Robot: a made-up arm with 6 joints. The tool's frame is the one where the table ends. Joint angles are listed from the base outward.
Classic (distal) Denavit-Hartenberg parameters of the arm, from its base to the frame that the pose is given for. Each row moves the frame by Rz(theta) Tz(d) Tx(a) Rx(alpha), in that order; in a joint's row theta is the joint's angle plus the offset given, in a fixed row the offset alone. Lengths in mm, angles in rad.
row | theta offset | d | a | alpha
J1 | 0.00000 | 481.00 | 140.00 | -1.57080
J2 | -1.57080 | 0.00 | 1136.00 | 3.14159
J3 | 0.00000 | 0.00 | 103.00 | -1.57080
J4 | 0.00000 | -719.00 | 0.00 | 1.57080
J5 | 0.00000 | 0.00 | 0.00 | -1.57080
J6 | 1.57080 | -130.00 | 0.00 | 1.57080
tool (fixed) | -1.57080 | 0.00 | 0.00 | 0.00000
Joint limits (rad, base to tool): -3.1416..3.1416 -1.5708..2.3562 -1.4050..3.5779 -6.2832..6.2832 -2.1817..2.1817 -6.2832..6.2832
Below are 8 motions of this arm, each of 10 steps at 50 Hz.
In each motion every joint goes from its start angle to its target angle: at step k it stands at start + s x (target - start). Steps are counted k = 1, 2, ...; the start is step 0. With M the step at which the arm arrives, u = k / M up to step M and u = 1 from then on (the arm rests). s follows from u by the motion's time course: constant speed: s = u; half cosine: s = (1 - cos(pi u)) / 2; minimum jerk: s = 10 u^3 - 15 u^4 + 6 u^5.
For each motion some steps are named. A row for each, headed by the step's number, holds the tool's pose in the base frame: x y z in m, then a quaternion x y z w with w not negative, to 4 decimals.
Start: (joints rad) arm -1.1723 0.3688 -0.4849 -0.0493 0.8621 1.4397
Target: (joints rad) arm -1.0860 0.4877 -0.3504 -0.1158 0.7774 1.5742
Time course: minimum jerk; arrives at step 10
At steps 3, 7, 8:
3: 0.4963 -1.1486 1.0592 -0.5372 0.3706 -0.4279 0.6253
7: 0.5984 -1.1973 1.0209 -0.5511 0.3900 -0.3941 0.6236
8: 0.6149 -1.2039 1.0144 -0.5534 0.3928 -0.3886 0.6233

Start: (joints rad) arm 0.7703 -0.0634 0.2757 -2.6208 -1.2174 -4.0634
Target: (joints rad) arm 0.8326 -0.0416 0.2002 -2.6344 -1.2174 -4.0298
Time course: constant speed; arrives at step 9
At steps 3, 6, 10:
3: 0.4785 0.5696 2.0452 0.3058 -0.4685 0.6448 0.5208
6: 0.4819 0.5949 2.0241 0.3110 -0.4555 0.6487 0.5244
10: 0.4840 0.6200 2.0025 0.3157 -0.4422 0.6527 0.5280

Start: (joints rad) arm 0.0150 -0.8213 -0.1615 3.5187 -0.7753 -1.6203
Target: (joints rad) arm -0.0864 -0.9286 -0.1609 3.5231 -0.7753 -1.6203
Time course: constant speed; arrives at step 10
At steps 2, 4, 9, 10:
2: -0.1954 0.0346 1.8939 -0.6425 -0.4780 -0.4454 0.4004
4: -0.2250 0.0394 1.8864 -0.6428 -0.4758 -0.4562 0.3903
9: -0.2974 0.0567 1.8649 -0.6434 -0.4702 -0.4823 0.3639
10: -0.3116 0.0610 1.8601 -0.6434 -0.4690 -0.4874 0.3584

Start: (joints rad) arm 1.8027 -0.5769 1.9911 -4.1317 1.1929 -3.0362
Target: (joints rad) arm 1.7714 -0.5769 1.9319 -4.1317 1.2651 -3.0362
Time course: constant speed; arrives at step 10
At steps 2, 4, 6, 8, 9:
2: 0.1555 -1.1314 1.8257 0.3349 -0.4986 0.7942 0.0922
4: 0.1465 -1.1262 1.8327 0.3256 -0.4947 0.7997 0.0989
6: 0.1375 -1.1210 1.8397 0.3163 -0.4907 0.8050 0.1055
8: 0.1287 -1.1156 1.8466 0.3070 -0.4866 0.8102 0.1122
9: 0.1243 -1.1128 1.8499 0.3023 -0.4845 0.8128 0.1155

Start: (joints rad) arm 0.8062 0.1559 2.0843 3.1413 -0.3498 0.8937
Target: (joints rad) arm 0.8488 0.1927 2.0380 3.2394 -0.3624 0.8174
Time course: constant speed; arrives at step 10
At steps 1, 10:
1: -0.0734 -0.0766 2.3423 -0.5032 0.2104 -0.8240 0.1535
10: -0.0124 -0.0072 2.3647 -0.5214 0.1866 -0.8211 0.1386

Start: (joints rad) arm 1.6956 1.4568 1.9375 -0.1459 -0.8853 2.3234
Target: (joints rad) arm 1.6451 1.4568 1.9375 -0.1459 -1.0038 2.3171
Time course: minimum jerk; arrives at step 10
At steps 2, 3, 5, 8, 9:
2: -0.2550 1.9607 0.9830 -0.6077 -0.6283 0.4657 0.1380
3: -0.2446 1.9614 0.9815 -0.6102 -0.6243 0.4688 0.1347
5: -0.2115 1.9630 0.9768 -0.6179 -0.6114 0.4786 0.1240
8: -0.1679 1.9639 0.9709 -0.6274 -0.5939 0.4915 0.1103
9: -0.1630 1.9640 0.9702 -0.6284 -0.5919 0.4929 0.1087

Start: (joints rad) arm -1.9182 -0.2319 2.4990 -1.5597 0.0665 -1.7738
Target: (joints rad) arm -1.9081 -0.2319 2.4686 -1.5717 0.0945 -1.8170
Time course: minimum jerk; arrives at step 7
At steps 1, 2, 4, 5, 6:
1: 0.3117 0.8871 1.8315 0.1863 -0.1132 0.6026 0.7677
2: 0.3099 0.8867 1.8345 0.1896 -0.1126 0.6047 0.7653
4: 0.3025 0.8852 1.8466 0.2023 -0.1105 0.6131 0.7556
5: 0.2992 0.8843 1.8521 0.2081 -0.1094 0.6170 0.7510
6: 0.2973 0.8839 1.8551 0.2112 -0.1089 0.6191 0.7485

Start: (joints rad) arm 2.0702 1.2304 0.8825 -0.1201 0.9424 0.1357
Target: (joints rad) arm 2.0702 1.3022 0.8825 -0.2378 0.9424 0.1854
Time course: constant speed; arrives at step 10
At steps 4, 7, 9, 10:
4: -0.9601 1.7966 0.7290 0.2307 -0.1469 0.7877 0.5520
7: -0.9592 1.8024 0.6875 0.2231 -0.1356 0.7833 0.5642
9: -0.9583 1.8058 0.6597 0.2179 -0.1281 0.7802 0.5722
10: -0.9577 1.8073 0.6458 0.2152 -0.1243 0.7786 0.5762

